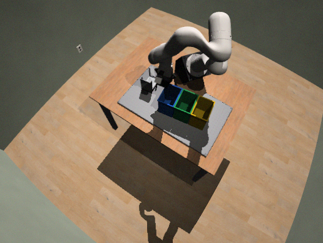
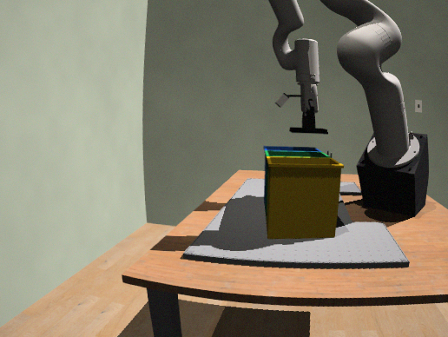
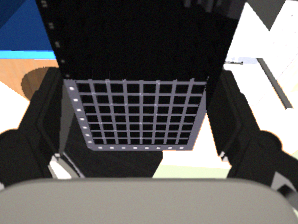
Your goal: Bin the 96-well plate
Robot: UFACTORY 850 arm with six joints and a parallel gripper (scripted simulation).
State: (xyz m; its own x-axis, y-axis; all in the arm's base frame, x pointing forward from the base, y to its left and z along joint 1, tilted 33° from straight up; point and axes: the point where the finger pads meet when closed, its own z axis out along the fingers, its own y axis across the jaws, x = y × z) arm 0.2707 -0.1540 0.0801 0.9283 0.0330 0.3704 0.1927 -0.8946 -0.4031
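Now: the green bin 220 mm to the left of my hand, 160 mm below it and 20 mm ahead of it. From my hand the other things lie so: 96-well plate 10 mm below; then blue bin 160 mm below, 90 mm to the left, 50 mm ahead; then yellow bin 340 mm to the left, 160 mm below.
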